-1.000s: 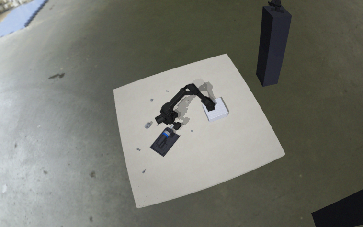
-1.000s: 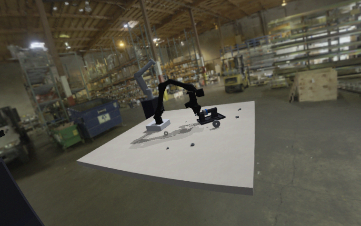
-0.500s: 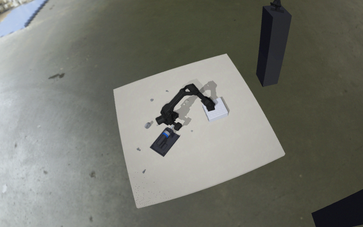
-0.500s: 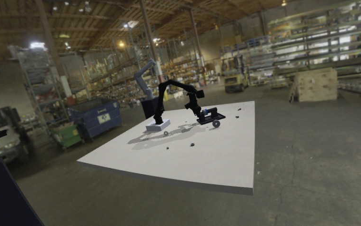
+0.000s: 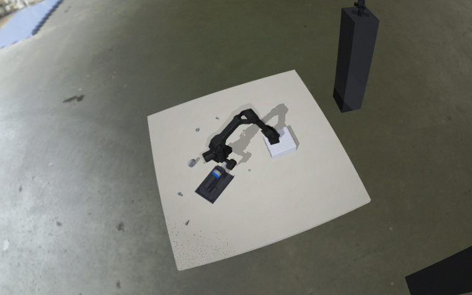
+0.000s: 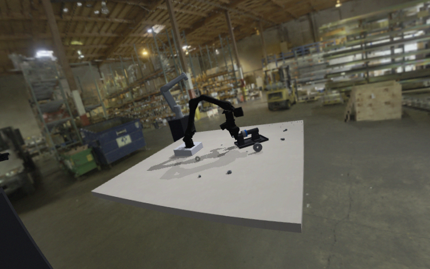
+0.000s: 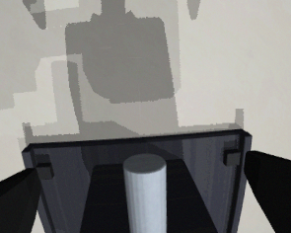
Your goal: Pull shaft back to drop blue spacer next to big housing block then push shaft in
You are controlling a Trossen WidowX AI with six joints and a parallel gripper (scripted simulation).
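The grey shaft is 4 cm to the left of my gripper tip, 4 cm ahead of it and 2 cm above it. Also, from my gripper tip: grey wheel: 21 cm ahead, 10 cm to the right, 3 cm below.
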